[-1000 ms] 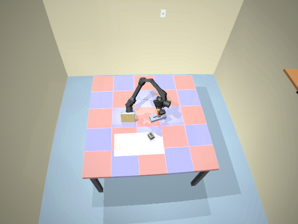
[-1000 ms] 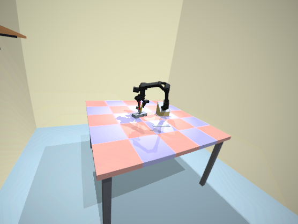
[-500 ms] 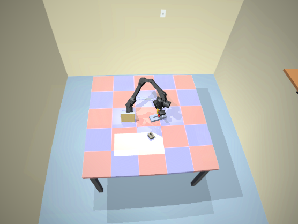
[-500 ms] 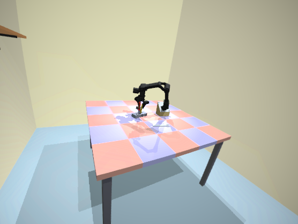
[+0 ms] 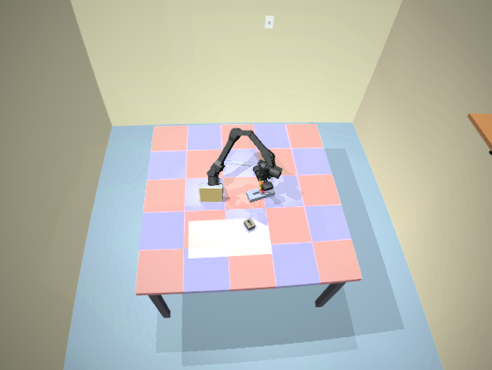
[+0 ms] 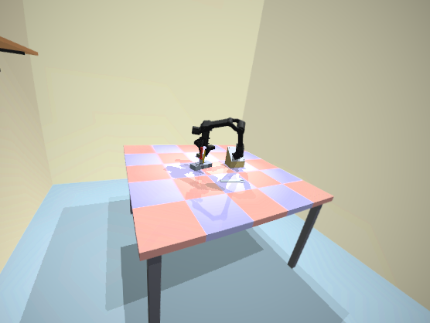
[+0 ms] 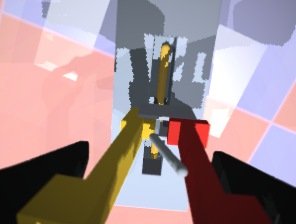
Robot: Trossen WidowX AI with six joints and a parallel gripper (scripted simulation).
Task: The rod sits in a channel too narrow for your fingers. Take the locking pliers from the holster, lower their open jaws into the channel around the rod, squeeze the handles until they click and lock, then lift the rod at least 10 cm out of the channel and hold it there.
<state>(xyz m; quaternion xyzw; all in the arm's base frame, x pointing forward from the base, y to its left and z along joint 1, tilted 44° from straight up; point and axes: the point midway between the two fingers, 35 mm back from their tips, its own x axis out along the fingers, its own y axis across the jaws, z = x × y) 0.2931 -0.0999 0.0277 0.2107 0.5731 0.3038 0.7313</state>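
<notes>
My gripper tip is 20 mm to the right of the yellow handle. From my gripper tip the other things lie so: brass rod 90 mm below, 10 mm to the right; then holster 220 mm to the right, 120 mm behind, 90 mm below; then grey channel block 80 mm below.
</notes>
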